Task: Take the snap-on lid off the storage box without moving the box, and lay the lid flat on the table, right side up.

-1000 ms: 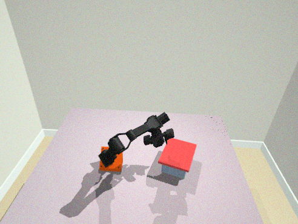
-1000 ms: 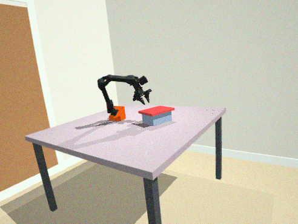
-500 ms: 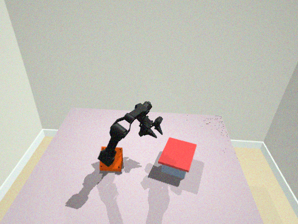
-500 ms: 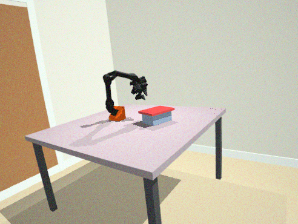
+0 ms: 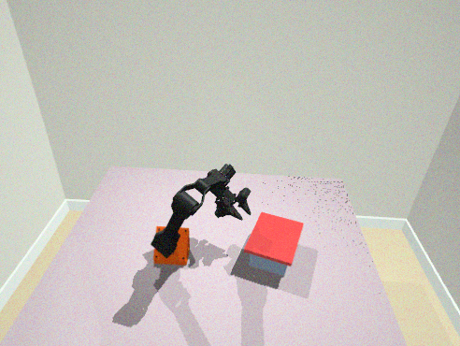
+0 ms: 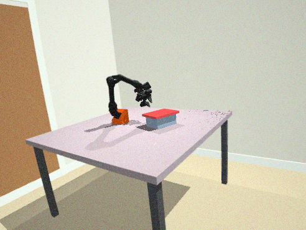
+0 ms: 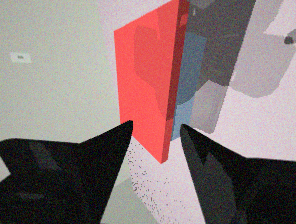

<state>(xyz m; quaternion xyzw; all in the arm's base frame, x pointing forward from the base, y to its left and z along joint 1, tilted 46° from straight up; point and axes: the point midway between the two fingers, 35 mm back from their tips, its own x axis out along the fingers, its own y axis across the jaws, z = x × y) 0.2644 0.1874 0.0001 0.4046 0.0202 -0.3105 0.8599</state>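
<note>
Right now my gripper tip is 12 cm short of the red lid, 6 cm above it and 3 cm to the left of it. Also, from my gripper tip: storage box: 12 cm ahead, 10 cm below, 3 cm to the right.
</note>
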